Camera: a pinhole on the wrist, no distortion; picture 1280 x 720 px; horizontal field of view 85.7 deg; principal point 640.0 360.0 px. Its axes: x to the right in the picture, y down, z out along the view. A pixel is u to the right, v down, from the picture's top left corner.
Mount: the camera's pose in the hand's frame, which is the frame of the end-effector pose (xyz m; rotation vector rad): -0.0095 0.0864 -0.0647 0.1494 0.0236 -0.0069
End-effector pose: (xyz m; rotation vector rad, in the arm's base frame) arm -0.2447 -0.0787 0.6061 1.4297 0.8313 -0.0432
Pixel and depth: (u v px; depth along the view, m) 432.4 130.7 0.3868
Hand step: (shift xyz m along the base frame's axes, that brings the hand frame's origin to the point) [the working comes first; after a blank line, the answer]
In the camera's frame: -0.1164 -0.1286 0.3868

0.0093 -0.3349 -0.0457
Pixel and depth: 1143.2 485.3 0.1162
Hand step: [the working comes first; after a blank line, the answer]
In the camera's frame: 0.0848 0.0211 0.1162

0.1255 0.0068 0.0306
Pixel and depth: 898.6 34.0 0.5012
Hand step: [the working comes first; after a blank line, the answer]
In the camera's frame: 0.1879 -0.2368 0.5012

0.2116 -0.3013 -0.3202
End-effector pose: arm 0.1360 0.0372 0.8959 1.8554 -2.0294 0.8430
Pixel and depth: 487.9 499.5 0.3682
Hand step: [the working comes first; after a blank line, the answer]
In the camera's frame: -0.0812 0.0744 0.3682

-0.0324 -0.1117 -0.3191
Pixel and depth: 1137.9 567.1 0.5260
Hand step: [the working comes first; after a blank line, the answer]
In the camera's frame: 0.3796 0.1579 0.5260

-0.1265 -0.5817 -0.1989
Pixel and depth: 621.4 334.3 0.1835
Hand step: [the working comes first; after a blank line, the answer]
In the camera's frame: -0.0049 -0.0068 0.1835

-0.0277 -0.0576 -0.1103
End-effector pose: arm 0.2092 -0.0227 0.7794 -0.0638 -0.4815 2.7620
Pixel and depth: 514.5 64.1 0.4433
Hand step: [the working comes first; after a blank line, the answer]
In the camera's frame: -0.0806 -0.1901 0.4433

0.0953 0.0095 0.3821
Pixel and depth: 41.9 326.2 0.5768
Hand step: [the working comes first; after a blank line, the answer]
In the camera's frame: -0.5000 -0.0283 0.5768

0.4243 -0.3083 0.4852
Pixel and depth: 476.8 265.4 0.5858
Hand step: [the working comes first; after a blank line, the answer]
In the camera's frame: -0.1386 -0.0803 0.5858

0.1021 -0.1370 0.5013
